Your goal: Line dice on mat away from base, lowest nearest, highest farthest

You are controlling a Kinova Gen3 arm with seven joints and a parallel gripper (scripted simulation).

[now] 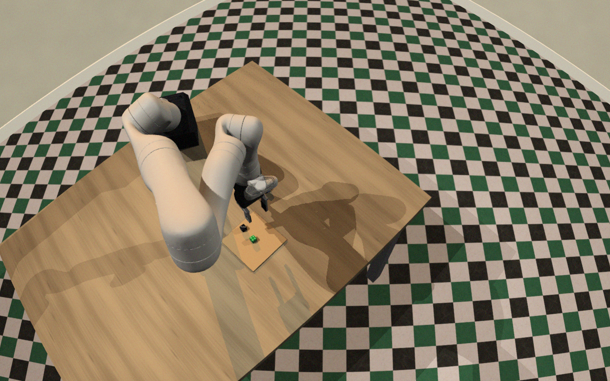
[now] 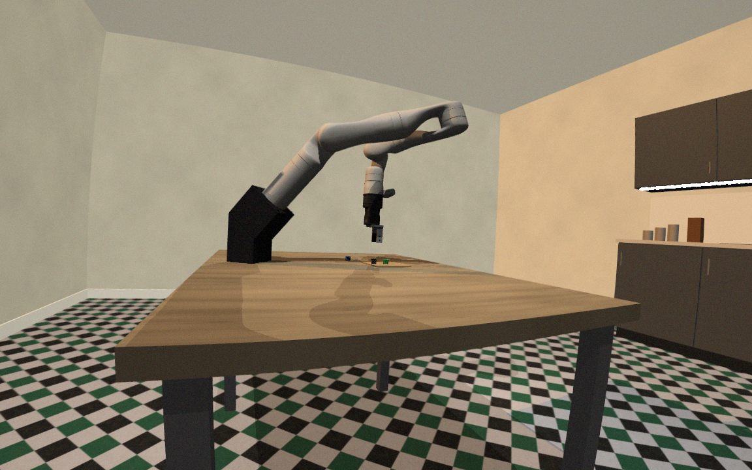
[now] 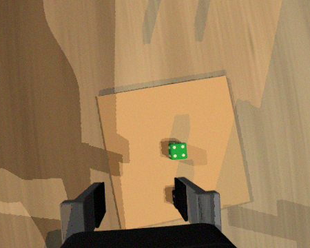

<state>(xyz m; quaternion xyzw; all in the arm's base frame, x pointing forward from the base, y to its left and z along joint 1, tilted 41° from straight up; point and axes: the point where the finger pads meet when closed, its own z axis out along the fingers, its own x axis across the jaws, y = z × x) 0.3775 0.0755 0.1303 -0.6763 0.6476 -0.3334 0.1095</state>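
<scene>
My hand is 8 cm past the blue die, 10 cm to the right of it and 9 cm above it. The rest, counted from my hand: green die (2 cm ahead, 4 cm to the right, 9 cm below); black die (2 cm behind, 4 cm to the right, 9 cm below); orange mat (2 cm ahead, 4 cm to the right, 10 cm below).
</scene>
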